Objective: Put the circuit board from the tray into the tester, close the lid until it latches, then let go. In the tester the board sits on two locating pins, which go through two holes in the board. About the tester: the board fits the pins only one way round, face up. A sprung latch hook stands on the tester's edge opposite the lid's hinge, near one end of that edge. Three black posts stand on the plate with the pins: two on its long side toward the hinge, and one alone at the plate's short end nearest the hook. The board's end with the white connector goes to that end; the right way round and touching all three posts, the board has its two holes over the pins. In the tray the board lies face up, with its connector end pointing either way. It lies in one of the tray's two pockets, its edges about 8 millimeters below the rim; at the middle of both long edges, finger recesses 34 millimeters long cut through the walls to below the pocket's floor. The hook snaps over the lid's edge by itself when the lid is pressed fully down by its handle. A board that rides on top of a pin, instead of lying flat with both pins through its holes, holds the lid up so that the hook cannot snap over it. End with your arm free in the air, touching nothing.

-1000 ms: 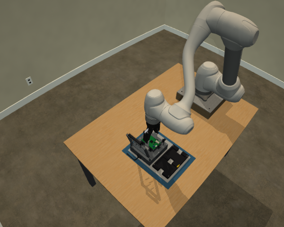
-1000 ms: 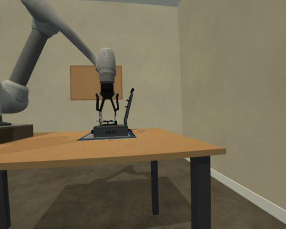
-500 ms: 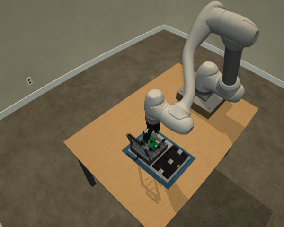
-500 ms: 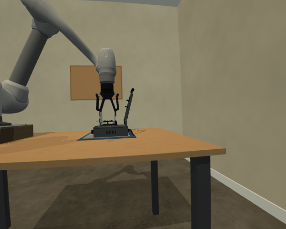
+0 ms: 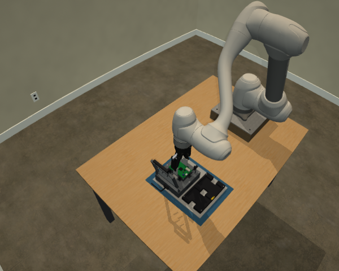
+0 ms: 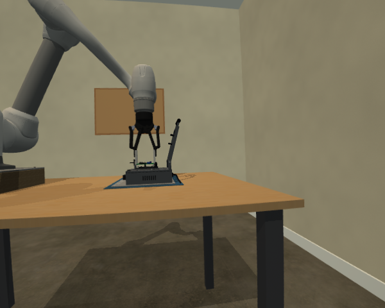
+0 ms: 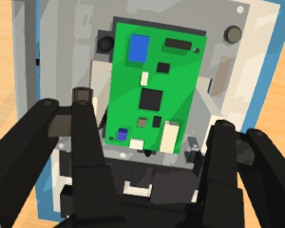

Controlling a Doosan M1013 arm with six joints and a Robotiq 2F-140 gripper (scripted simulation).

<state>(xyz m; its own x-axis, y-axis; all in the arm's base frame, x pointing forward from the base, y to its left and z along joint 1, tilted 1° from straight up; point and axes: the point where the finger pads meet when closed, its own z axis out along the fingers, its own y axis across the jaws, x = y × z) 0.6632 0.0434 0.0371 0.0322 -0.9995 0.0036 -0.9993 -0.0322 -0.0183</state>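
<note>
Right now the green circuit board is 20 mm below my hand. Round my hand: tester 40 mm to the left, 30 mm ahead, 10 mm above; then latch hook 60 mm to the left, 60 mm behind, 20 mm below; then tester lid 130 mm ahead, 80 mm above.
</note>
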